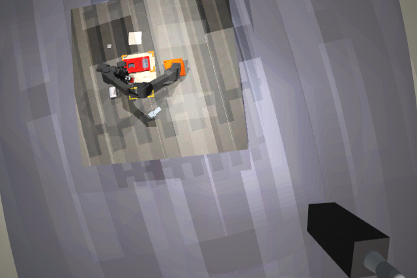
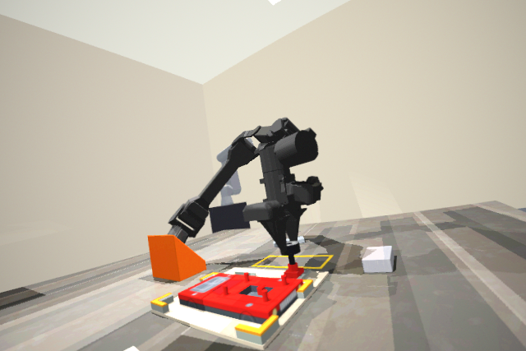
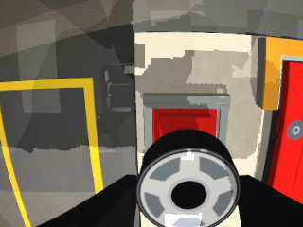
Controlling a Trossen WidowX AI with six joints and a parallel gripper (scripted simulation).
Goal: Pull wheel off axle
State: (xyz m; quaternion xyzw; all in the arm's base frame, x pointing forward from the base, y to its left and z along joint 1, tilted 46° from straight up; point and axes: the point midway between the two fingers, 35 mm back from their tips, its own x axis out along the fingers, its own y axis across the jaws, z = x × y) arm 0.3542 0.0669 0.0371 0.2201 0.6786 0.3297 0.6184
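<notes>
My gripper tip is now 30 mm above the upright axle. The rest, counted from my gripper tip: white square: 330 mm to the right, 60 mm below, 10 mm behind; black wheel: right at my gripper tip.
</notes>
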